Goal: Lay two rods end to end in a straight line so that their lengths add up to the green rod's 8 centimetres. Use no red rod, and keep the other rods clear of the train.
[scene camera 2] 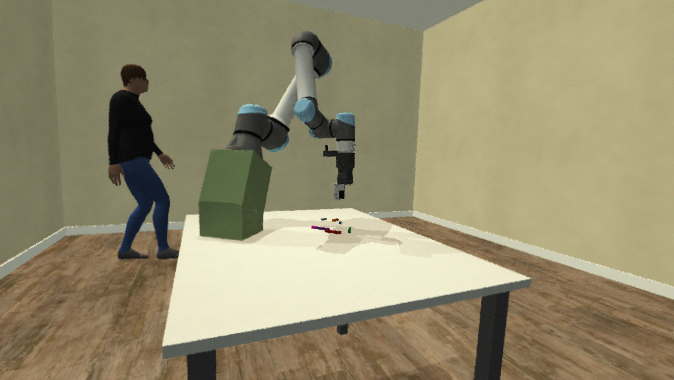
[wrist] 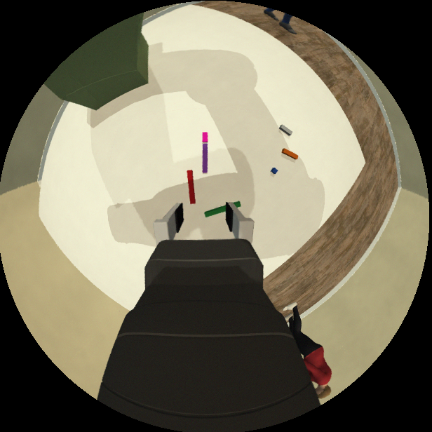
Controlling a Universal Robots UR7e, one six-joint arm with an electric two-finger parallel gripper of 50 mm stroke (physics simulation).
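Where they show: gripper, fingertip midpoint: (scene camera 2: 339,199); arm's base at its link origin: (scene camera 2: 243,158).
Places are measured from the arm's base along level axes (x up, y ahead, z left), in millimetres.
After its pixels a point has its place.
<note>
A magenta rod (scene camera 2: 314,227) @(z -63, x -285, y 290 mm) (wrist: 205,137) and a longer purple rod (scene camera 2: 324,229) @(z -97, x -287, y 325 mm) (wrist: 205,158) lie end to end in a straight line; in the wrist view a very thin pale line shows at their joint, and I cannot tell whether they touch. A red rod (scene camera 2: 333,231) @(z -153, x -283, y 345 mm) (wrist: 191,187) lies apart, to the left of the purple rod's lower end in the wrist view. The green rod (scene camera 2: 349,230) @(z -160, x -281, y 413 mm) (wrist: 214,212) lies slanted below them, partly behind a finger in the wrist view. My gripper (scene camera 2: 339,192) @(z -131, x -155, y 374 mm) (wrist: 204,211) is open and empty, high above the table.
A grey rod (scene camera 2: 324,219) @(z 94, x -287, y 384 mm) (wrist: 285,130), an orange rod (scene camera 2: 335,220) @(z 62, x -287, y 430 mm) (wrist: 290,154) and a small blue rod (scene camera 2: 340,222) @(z 9, x -285, y 436 mm) (wrist: 274,171) lie apart from the train. The green pedestal (scene camera 2: 227,192) @(z -135, x -121, y -63 mm) (wrist: 107,62) stands on the table (scene camera 2: 280,280) @(z -578, x -291, y 57 mm). A person (scene camera 2: 132,125) stands behind the table.
</note>
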